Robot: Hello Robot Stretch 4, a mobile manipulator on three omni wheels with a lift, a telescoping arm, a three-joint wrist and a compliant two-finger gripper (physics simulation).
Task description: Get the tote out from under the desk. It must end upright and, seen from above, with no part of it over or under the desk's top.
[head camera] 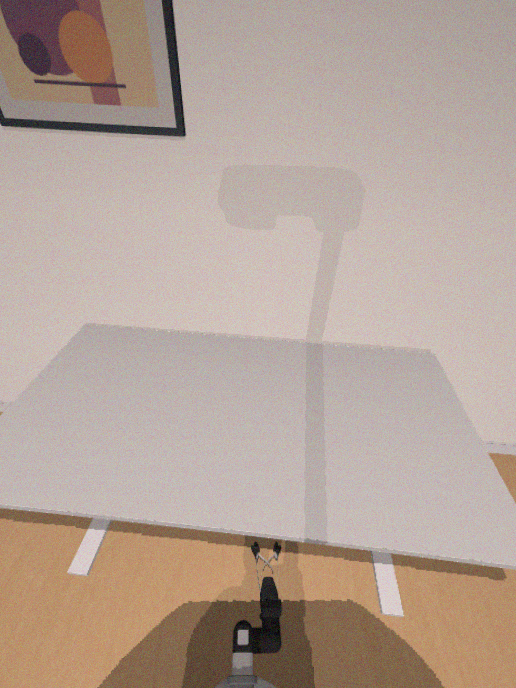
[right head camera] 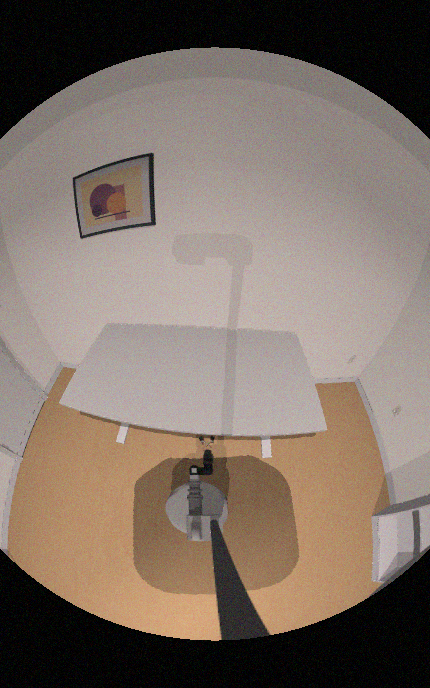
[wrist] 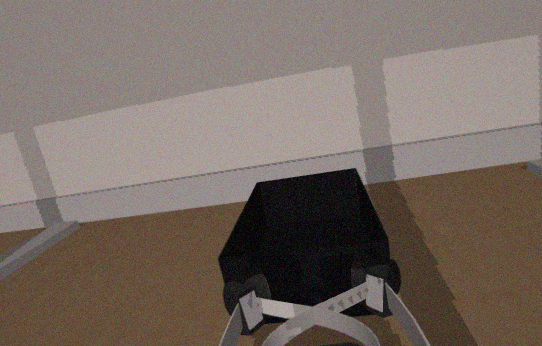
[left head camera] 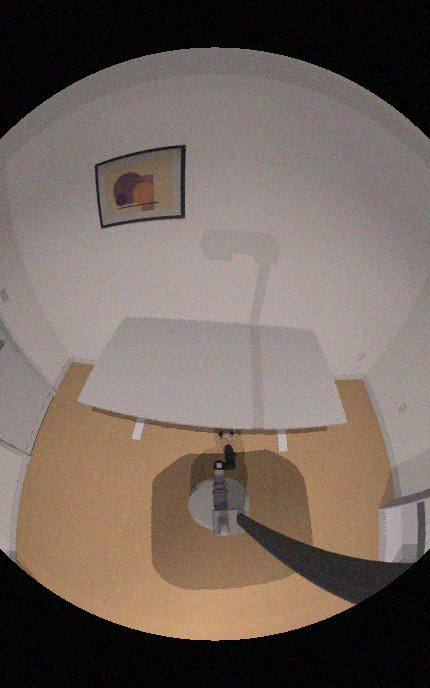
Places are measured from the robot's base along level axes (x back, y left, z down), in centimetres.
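Where they show: gripper, fingertip midpoint: (head camera: 265, 542) (right head camera: 206, 435) (wrist: 309, 279) (left head camera: 225, 430).
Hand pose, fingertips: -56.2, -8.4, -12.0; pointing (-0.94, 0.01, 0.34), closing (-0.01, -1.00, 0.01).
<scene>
After its pixels a point has its place, as x, y, z.
The black tote (wrist: 310, 220) {-98.9, -9.6, 2.3} stands on the floor near the wall in the wrist view, and looks upright with its open top showing. It is hidden in the head views. The pale grey desk top (head camera: 166, 416) {-73.7, 26.2, -69.2} (left head camera: 192, 370) {-72.6, 14.2, -69.3} (right head camera: 167, 375) {-72.3, 12.5, -69.3} spans the middle of the head views. My gripper (head camera: 266, 549) {-56.2, -8.4, -12.0} (left head camera: 226, 434) {-56.2, -8.4, -12.0} (right head camera: 206, 438) {-56.2, -8.4, -12.0} (wrist: 309, 279) {-56.2, -8.4, -12.0} is open, its dark fingertips apart, just outside the desk's front edge. In the wrist view the fingertips overlap the left and right of the tote's near end; whether they touch it I cannot tell.
Two white desk feet (head camera: 88, 547) (head camera: 387, 583) reach out past the front edge, one either side of my gripper. A wall with a framed picture (left head camera: 140, 186) {-121.6, 44.0, -162.7} rises behind the desk. A white shelf unit (right head camera: 375, 545) {89.0, -146.9, -2.0} stands at the far right.
</scene>
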